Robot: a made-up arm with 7 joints.
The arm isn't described. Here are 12 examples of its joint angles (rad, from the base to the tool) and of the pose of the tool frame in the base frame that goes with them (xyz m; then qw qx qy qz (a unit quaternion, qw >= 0)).
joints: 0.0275 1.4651 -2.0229 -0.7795 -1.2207 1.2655 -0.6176
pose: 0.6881 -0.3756 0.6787 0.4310 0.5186 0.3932 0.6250
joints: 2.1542 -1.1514 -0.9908 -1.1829 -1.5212 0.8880 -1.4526
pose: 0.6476 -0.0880 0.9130 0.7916 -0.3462 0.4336 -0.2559
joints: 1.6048 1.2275 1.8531 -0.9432 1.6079 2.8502 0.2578
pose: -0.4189 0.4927 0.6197 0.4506 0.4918 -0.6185 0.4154
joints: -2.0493 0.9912 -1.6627 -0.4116 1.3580 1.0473 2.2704
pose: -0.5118 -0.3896 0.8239 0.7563 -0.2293 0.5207 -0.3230
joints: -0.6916 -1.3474 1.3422 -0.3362 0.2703 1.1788 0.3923
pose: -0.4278 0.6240 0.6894 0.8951 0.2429 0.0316 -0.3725
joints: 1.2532 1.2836 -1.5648 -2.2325 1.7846 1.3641 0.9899
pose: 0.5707 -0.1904 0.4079 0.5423 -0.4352 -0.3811 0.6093
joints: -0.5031 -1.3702 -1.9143 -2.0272 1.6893 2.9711 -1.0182
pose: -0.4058 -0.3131 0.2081 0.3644 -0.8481 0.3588 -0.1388
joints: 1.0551 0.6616 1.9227 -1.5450 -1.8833 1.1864 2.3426
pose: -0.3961 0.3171 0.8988 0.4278 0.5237 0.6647 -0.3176
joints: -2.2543 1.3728 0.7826 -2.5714 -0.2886 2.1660 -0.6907
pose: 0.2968 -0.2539 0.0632 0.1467 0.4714 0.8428 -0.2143
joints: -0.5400 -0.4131 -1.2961 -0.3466 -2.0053 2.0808 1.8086
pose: -0.2277 -0.0735 1.1979 0.1531 -0.1214 0.9800 0.0371
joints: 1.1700 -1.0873 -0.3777 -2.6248 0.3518 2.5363 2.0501
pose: 0.3524 0.0745 0.8284 0.4133 -0.3510 -0.6820 0.4907
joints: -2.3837 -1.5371 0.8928 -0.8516 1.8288 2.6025 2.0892
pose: 0.6393 0.2044 0.8140 0.1848 -0.8993 -0.3701 0.1418
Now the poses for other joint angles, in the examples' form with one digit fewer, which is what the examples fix.
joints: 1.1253 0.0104 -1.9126 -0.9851 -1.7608 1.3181 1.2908
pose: 0.384 -0.339 1.102 0.256 -0.352 0.690 0.579
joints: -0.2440 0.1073 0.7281 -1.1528 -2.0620 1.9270 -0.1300
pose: 0.513 0.280 0.950 0.591 -0.041 -0.434 -0.678
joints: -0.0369 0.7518 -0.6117 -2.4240 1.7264 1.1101 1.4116
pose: 0.270 -0.285 0.107 0.947 0.054 -0.301 0.094
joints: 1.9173 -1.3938 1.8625 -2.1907 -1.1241 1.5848 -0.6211
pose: -0.437 -0.320 0.275 0.579 0.370 -0.715 0.132
